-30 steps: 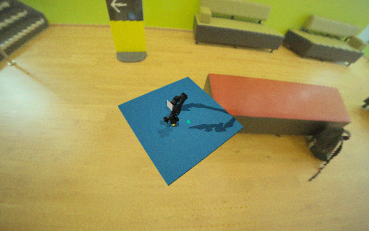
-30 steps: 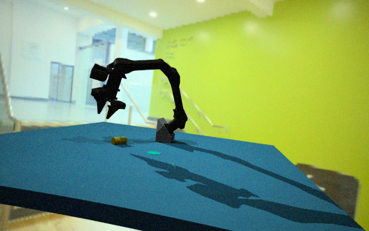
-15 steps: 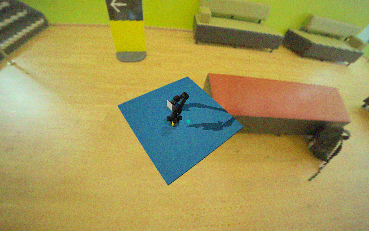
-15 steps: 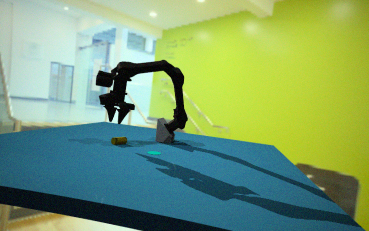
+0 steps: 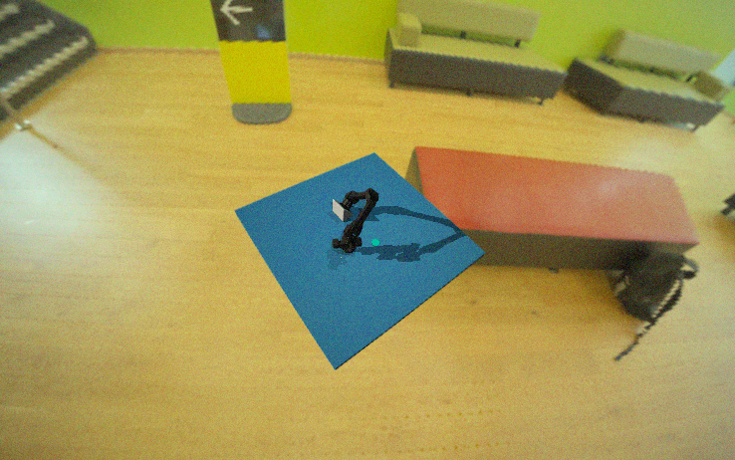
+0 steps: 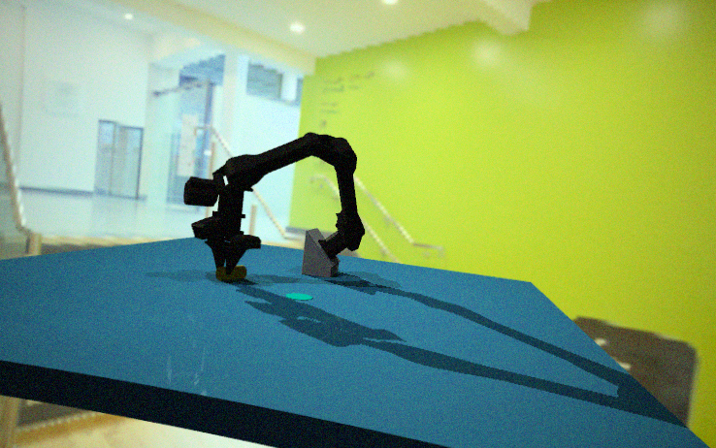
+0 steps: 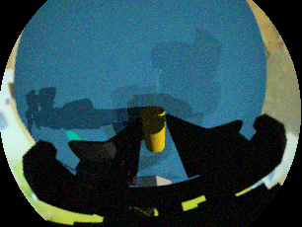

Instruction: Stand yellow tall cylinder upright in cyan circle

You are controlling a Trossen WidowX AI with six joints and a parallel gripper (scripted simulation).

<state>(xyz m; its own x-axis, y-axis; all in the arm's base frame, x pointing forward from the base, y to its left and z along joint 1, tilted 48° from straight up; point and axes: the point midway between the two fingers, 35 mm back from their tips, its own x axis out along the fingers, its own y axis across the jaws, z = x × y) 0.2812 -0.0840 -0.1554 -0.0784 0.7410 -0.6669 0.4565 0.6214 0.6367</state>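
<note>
Right now my gripper tip is 5 cm short of the cyan circle, 21 cm to the right of it and 2 cm above it. From my gripper tip the other things lie so: yellow tall cylinder: 2 cm behind, 1 cm to the left.
</note>
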